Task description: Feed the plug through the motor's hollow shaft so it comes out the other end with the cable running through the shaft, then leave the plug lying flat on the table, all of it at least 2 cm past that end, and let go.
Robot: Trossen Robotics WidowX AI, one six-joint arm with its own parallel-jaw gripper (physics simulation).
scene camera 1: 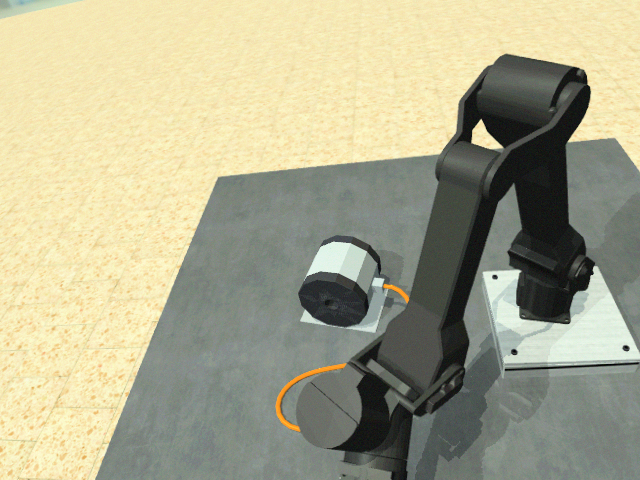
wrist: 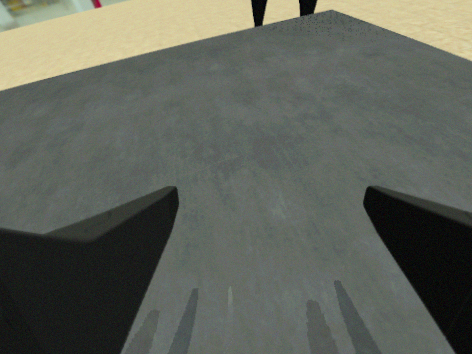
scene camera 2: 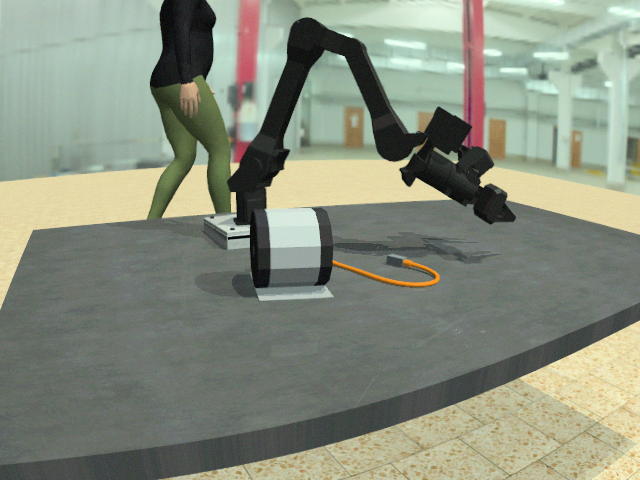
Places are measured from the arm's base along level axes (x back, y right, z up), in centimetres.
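Pixels of known places: gripper, fingertip midpoint: (wrist: 270,195) (scene camera 2: 502,211); arm's base at its link origin: (scene camera 1: 543,304).
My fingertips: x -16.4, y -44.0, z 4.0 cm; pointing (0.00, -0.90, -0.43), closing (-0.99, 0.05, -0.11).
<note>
For each thing: its top centre in the pictures, then the offset to it from my fingertips. "*": a spot on its surface instead. Level surfaces: height alone.
- motor at its top centre: (scene camera 2: 288,209) (scene camera 1: 337,257) dz +3.1, dx -12.0, dy +43.0 cm
- thin light base plate at its top centre: (scene camera 2: 288,283) (scene camera 1: 345,303) dz -6.9, dx -12.3, dy +43.0 cm
- orange cable at a spot on its surface: (scene camera 2: 408,283) (scene camera 1: 287,384) * dz -6.6, dx -16.5, dy +27.2 cm
- grey plug at its top centre: (scene camera 2: 397,256) dz -5.7, dx -5.9, dy +24.5 cm
- dark table at its surface level: dz -7.1 cm
The motor (scene camera 1: 338,281) (scene camera 2: 294,248), a white drum with black end caps, lies on its side on a thin light base plate (scene camera 1: 310,317) (scene camera 2: 294,294). A small dark hole shows in the middle of its near cap in scene camera 1. The orange cable (scene camera 1: 281,397) (scene camera 2: 408,283) leaves the motor's side and curves over the table outside it. The grey plug (scene camera 2: 396,259) lies on the table at the cable's end; the arm hides it in scene camera 1. My gripper (scene camera 2: 509,217) (wrist: 270,195) is open and empty, above the table and beyond the plug, pointing away from the motor.
The dark table (scene camera 1: 232,232) (scene camera 2: 155,351) (wrist: 225,110) has its far edge and a corner in the wrist view. The arm's white mounting plate (scene camera 1: 584,346) (scene camera 2: 214,229) is fixed behind the motor in scene camera 2. A person (scene camera 2: 191,87) stands beyond the table.
</note>
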